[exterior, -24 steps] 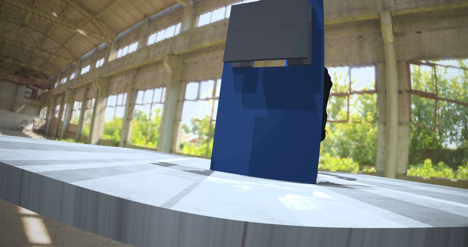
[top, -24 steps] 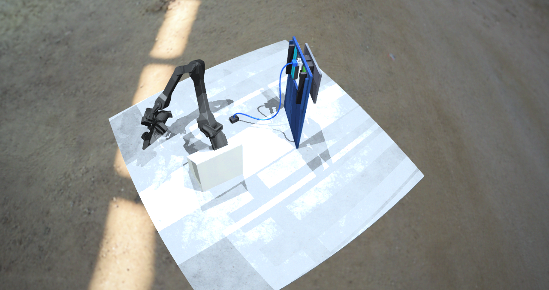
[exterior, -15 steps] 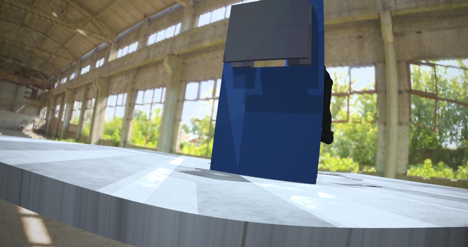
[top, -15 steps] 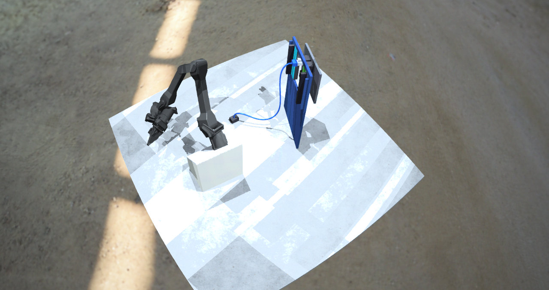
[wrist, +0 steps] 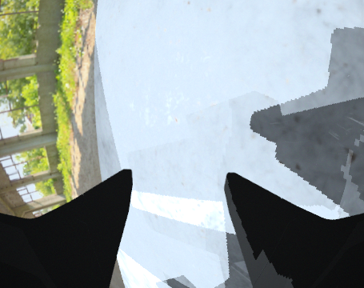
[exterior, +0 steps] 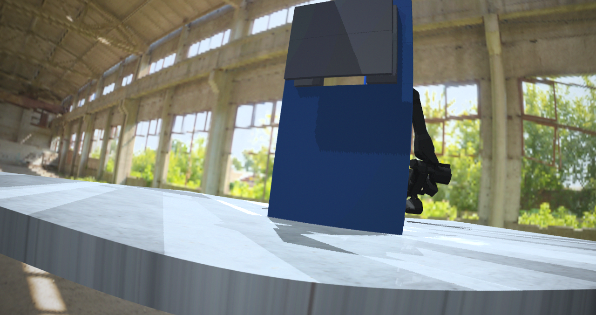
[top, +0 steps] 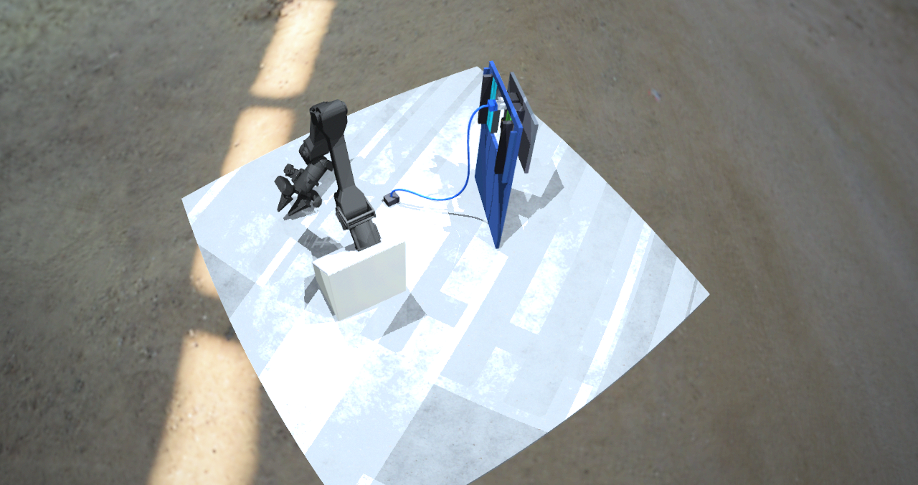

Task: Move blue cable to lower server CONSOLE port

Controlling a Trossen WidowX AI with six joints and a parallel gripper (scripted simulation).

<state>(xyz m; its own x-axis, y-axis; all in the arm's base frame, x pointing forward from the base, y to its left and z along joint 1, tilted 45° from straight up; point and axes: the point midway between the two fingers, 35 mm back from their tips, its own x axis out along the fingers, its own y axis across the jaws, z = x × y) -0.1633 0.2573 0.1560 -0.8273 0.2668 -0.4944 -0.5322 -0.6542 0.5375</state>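
Right now my gripper tip is 60 cm short of the blue cable plug, 36 cm below it and 18 cm to the left of it. Also, from my gripper tip: black block 34 cm ahead, 5 cm to the right, 5 cm below.
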